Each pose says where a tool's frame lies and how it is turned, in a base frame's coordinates. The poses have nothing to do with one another.
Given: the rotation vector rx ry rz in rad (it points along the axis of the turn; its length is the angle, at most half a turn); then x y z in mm.
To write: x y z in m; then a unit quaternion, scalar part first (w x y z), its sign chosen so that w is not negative. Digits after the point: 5 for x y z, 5 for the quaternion.
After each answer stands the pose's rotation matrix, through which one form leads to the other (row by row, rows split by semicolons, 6 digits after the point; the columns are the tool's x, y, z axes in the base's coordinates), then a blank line. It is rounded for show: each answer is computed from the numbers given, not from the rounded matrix.
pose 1, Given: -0.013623 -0.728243 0.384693 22.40 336.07 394.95
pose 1, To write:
0.02240 0.33607 0.39495 0.91638 -0.00662 -0.35391 0.18695
0.679585 -0.337956 -0.651114; 0.347328 0.930008 -0.120198; 0.646163 -0.144466 0.749402

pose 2, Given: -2.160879 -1.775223 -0.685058 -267.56 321.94 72.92
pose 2, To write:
-0.26756 0.32194 0.07292 0.13079 -0.74405 -0.61126 -0.23588
0.141440 0.971322 0.191125; 0.847914 -0.218510 0.483006; 0.510917 0.093742 -0.854503

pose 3, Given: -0.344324 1.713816 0.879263 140.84 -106.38 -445.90
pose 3, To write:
0.14084 -0.10638 -0.44590 0.55838 -0.14598 0.72660 0.37278
-0.333812 -0.628438 0.702592; 0.204160 0.679455 0.704741; -0.920266 0.378692 -0.098508

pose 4, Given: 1.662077 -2.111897 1.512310 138.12 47.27 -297.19
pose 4, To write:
0.13812 0.04727 -0.29719 0.02890 0.53875 -0.68455 0.49020
-0.417828 -0.765943 0.488622; -0.709269 -0.061099 -0.702285; 0.567764 -0.639999 -0.517731

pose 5, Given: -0.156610 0.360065 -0.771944 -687.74 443.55 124.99
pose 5, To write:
-0.68774 0.44355 0.12499 0.90770 -0.07588 0.17446 -0.37402
0.659344 0.652521 0.373473; -0.705473 0.708700 0.007251; -0.259949 -0.268256 0.927613

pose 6, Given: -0.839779 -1.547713 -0.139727 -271.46 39.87 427.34
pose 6, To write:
-0.27146 0.03987 0.42734 0.63468 -0.36739 -0.67710 -0.06113
0.075594 0.575116 -0.814572; 0.419928 0.722574 0.549133; 0.904404 -0.383572 -0.186885

